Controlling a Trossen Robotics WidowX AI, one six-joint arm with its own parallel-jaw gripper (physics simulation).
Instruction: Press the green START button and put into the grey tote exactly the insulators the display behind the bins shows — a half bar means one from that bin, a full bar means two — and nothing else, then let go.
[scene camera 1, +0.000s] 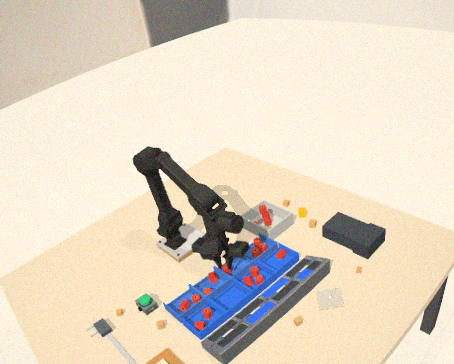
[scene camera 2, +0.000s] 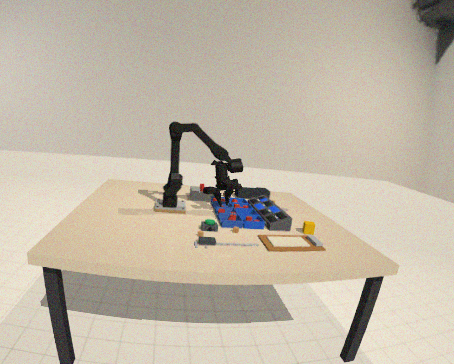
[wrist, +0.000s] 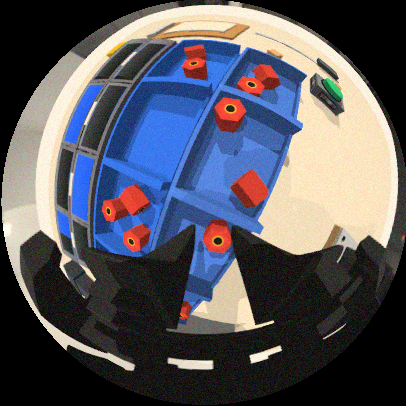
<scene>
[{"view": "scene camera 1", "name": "my gripper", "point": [225, 268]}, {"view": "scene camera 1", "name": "black box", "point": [363, 239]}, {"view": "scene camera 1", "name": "grey tote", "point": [281, 219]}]
</scene>
